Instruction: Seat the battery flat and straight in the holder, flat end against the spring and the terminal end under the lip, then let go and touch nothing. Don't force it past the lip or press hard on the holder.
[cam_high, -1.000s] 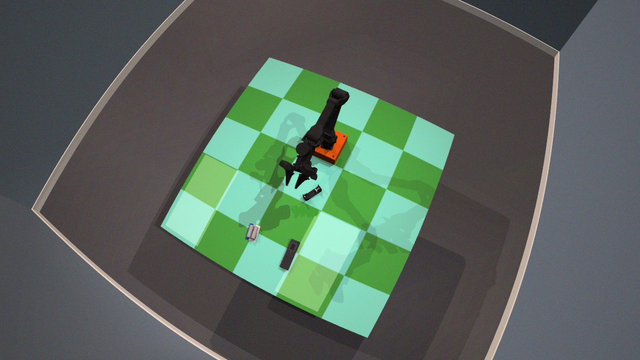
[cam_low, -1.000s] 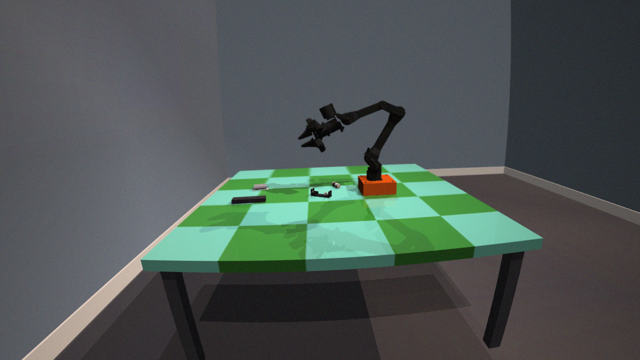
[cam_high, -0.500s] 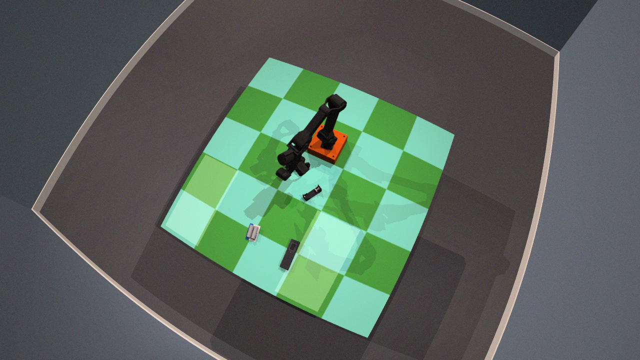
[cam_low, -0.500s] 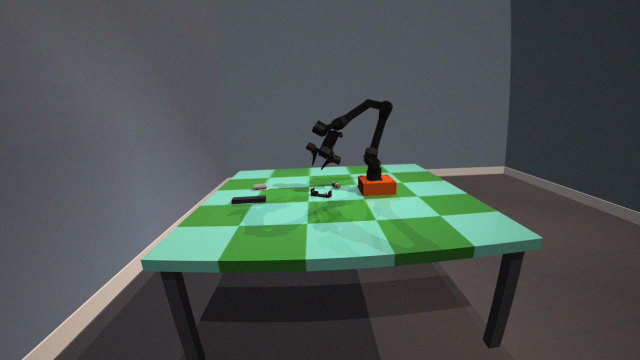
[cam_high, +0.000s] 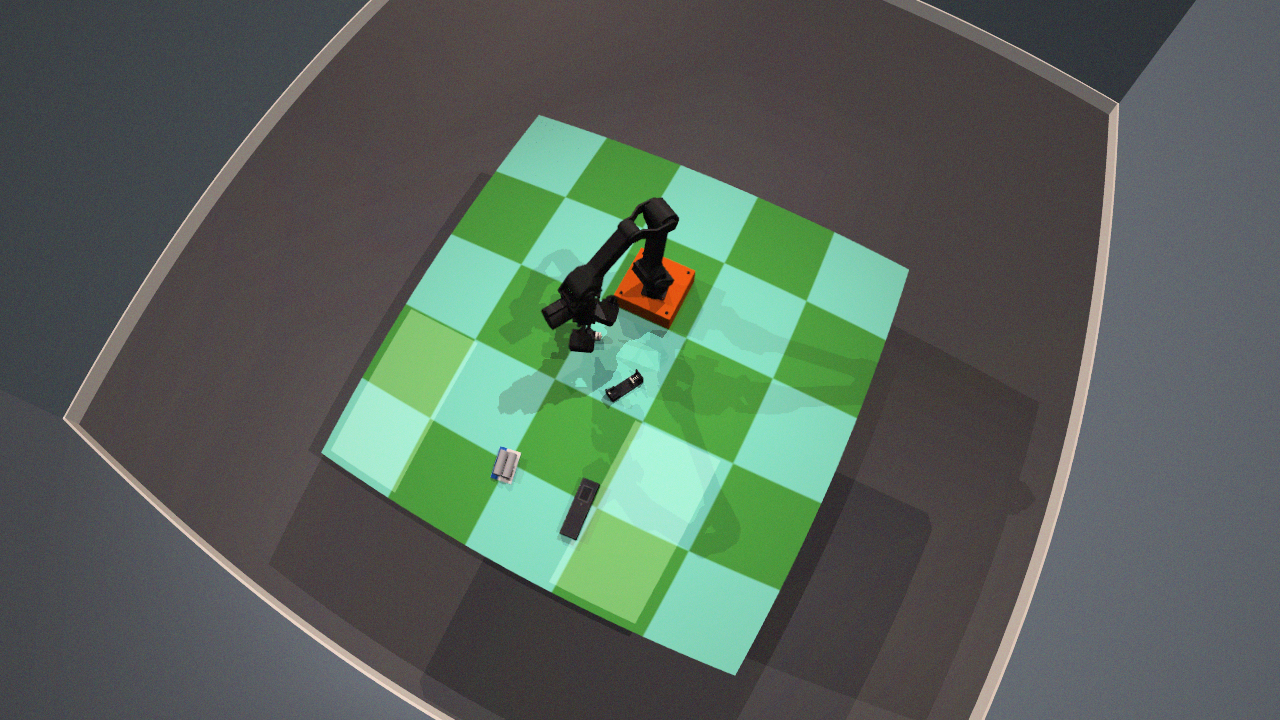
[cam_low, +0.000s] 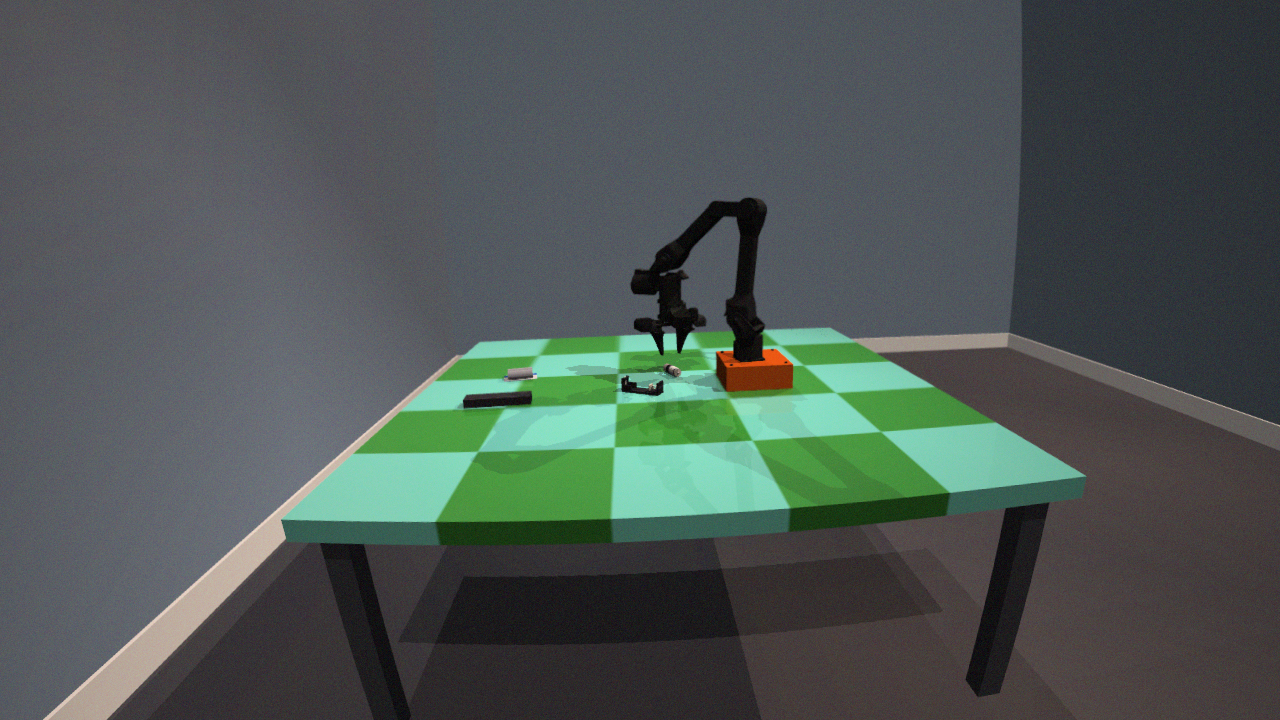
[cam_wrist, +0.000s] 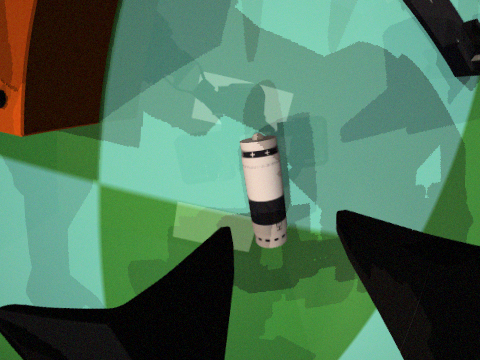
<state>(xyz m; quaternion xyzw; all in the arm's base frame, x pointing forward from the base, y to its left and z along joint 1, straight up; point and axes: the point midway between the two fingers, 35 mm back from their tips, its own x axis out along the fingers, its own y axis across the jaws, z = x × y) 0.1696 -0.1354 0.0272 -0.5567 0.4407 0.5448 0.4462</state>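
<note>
The grey battery is 40 mm below my gripper tip. Round my gripper tip: long black bar (450 mm ahead, 130 mm to the left, 40 mm below); then white pack (400 mm ahead, 90 mm to the right, 40 mm below).
</note>
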